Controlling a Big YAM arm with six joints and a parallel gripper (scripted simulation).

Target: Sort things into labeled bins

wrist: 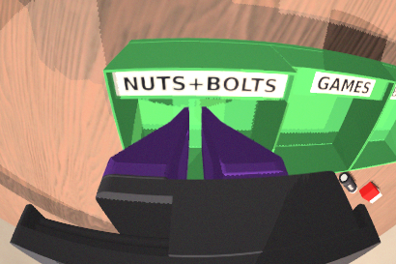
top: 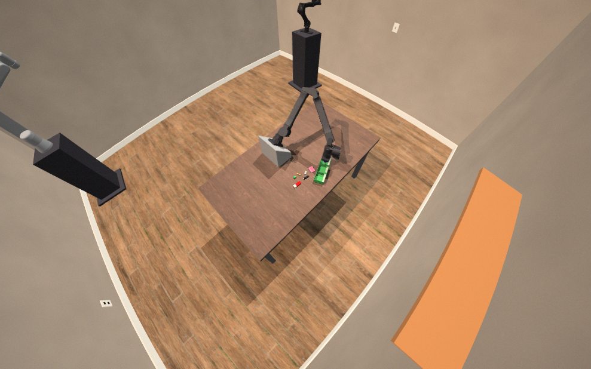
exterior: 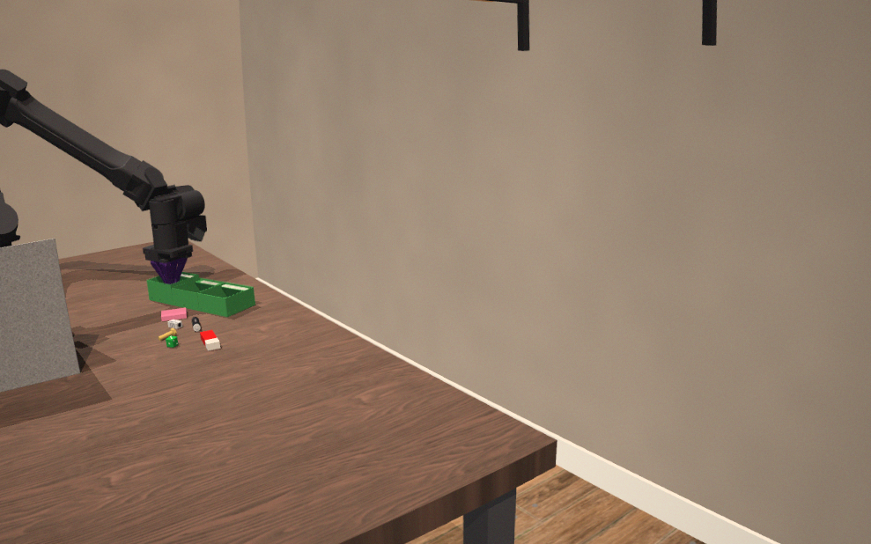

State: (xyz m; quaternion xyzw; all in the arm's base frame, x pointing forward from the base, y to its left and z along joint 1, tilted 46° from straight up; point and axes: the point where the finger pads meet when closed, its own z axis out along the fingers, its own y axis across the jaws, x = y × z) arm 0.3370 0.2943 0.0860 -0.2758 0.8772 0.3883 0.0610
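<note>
My hand is 230 mm to the left of the black battery, 20 mm above it and 10 mm short of it. Round my hand: green three-part bin (70 mm to the right, 50 mm ahead); then pink pad (140 mm to the right, 20 mm below, 20 mm behind); then white piece (200 mm to the right, 30 mm behind, 20 mm below).
</note>
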